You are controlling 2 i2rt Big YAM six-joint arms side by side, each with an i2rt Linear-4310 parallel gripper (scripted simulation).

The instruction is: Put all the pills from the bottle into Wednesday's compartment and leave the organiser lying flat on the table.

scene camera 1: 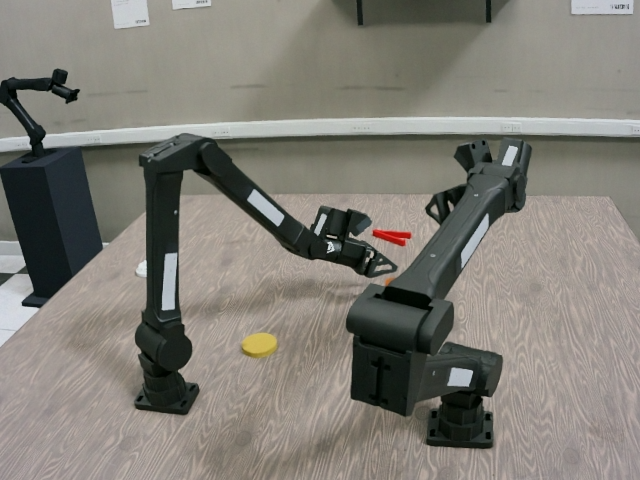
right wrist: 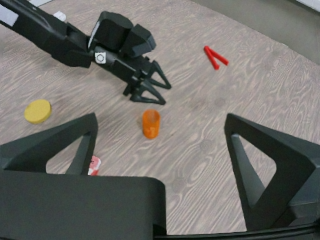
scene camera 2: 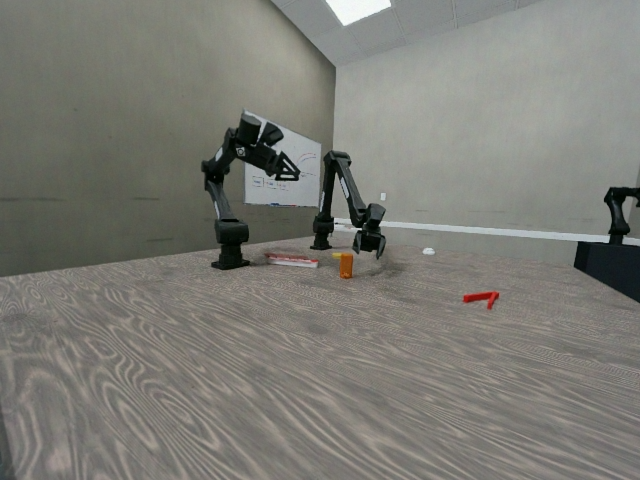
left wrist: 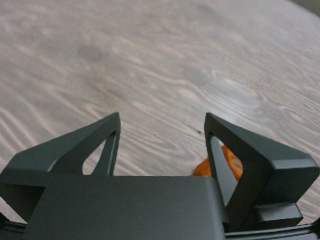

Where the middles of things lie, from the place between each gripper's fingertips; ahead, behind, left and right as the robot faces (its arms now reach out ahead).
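Labels:
There is the yellow disc (scene camera 1: 258,345), and it is 8 cm below my left hand (scene camera 1: 392,265), 26 cm behind it and 26 cm to the left of it.
My right gripper (scene camera 2: 299,176), meanwhile, is 320 mm above the yellow disc, 410 mm to the right of it and 70 mm past it.

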